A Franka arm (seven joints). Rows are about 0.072 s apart.
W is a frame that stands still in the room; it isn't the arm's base.
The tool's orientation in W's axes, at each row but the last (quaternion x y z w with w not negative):
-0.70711, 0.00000, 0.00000, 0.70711
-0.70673, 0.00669, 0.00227, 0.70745
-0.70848, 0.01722, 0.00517, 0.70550
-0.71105, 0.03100, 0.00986, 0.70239
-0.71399, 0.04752, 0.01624, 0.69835
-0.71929, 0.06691, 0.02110, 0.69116
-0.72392, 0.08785, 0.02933, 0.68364
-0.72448, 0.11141, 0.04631, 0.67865
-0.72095, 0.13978, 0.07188, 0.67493
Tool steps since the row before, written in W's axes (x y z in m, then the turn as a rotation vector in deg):
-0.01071, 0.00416, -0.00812, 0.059, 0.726, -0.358
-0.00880, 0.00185, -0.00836, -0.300, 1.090, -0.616
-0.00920, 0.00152, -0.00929, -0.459, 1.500, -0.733
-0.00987, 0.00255, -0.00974, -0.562, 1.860, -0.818
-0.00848, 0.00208, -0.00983, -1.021, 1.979, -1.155
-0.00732, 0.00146, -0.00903, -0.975, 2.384, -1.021
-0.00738, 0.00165, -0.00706, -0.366, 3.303, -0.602
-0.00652, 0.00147, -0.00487, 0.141, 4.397, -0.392
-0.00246, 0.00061, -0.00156, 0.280, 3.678, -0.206
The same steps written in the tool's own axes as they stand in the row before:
-0.01071, 0.00812, 0.00416, 0.059, 0.358, 0.726
-0.00870, 0.00847, 0.00179, -0.299, 0.621, 1.087
-0.00893, 0.00957, 0.00141, -0.461, 0.741, 1.495
-0.00937, 0.01027, 0.00238, -0.570, 0.828, 1.853
-0.00765, 0.01051, 0.00195, -1.002, 1.203, 1.960
-0.00624, 0.00982, 0.00140, -1.000, 1.050, 2.361
-0.00625, 0.00810, 0.00152, -0.550, 0.489, 3.296
-0.00541, 0.00612, 0.00128, -0.211, 0.112, 4.410
-0.00195, 0.00219, 0.00052, -0.058, -0.071, 3.693

